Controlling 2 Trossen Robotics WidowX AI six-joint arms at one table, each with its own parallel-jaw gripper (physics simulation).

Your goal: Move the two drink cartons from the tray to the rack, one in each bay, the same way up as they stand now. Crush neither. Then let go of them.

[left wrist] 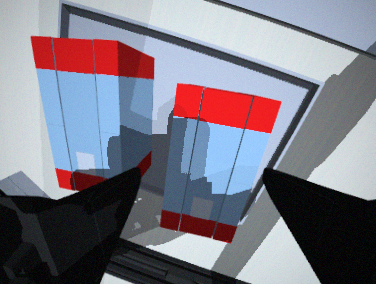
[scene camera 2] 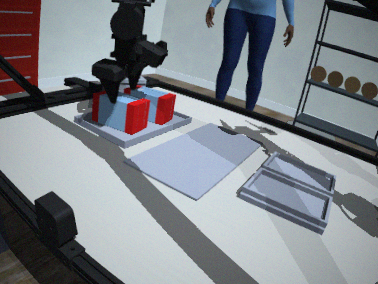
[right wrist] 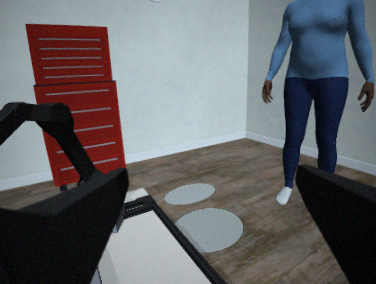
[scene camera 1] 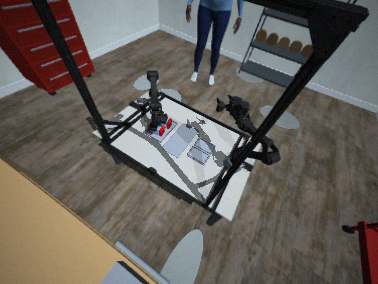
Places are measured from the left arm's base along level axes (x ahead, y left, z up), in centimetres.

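Where they show: left gripper, fingertip midpoint: (left wrist: pixel 202 173) (scene camera 2: pixel 123 96); right gripper, fingertip midpoint: (right wrist: pixel 211 174) (scene camera 1: pixel 222 96).
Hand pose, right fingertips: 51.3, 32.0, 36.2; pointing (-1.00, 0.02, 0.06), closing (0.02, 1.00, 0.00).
After its pixels a point has its place, as x, y, z.
Two light-blue cartons with red ends sit side by side on the grey tray (scene camera 1: pixel 155 138) @[38.9, -13.2, -4.2] (scene camera 2: pixel 125 142) @[43.3, -10.6, -4.2] (left wrist: pixel 165 55) @[34.0, 0.5, -5.0]. One is the nearer carton (scene camera 2: pixel 137 117) @[37.5, -6.8, -1.1] (left wrist: pixel 225 150) @[33.8, -8.5, 1.8]; the other is the farther carton (scene camera 2: pixel 165 109) @[32.5, 1.6, -0.9] (left wrist: pixel 80 110) @[27.5, 0.1, 1.8]. My left gripper (scene camera 2: pixel 124 95) @[31.5, -9.0, 2.0] (left wrist: pixel 202 173) @[31.5, -9.0, 2.0] is open and low at the cartons, its fingertips either side of the nearer one in the left wrist view. I cannot tell whether they touch it. The two-bay grey rack (scene camera 1: pixel 197 151) @[63.3, 13.1, -4.5] (scene camera 2: pixel 280 211) @[69.5, 7.9, -4.6] holds no carton. My right gripper (scene camera 1: pixel 219 104) (right wrist: pixel 211 174) @[51.3, 31.9, 36.2] is open and empty, raised at the table's far side.
A flat grey-blue sheet (scene camera 1: pixel 175 145) (scene camera 2: pixel 190 162) lies between the tray and the rack. Black frame rails and posts edge the table (scene camera 2: pixel 75 165) @[49.0, -21.2, -5.6]. A person (scene camera 1: pixel 212 35) (scene camera 2: pixel 247 50) (right wrist: pixel 315 85) stands beyond it. A red cabinet (scene camera 1: pixel 50 45) (right wrist: pixel 82 125) stands behind.
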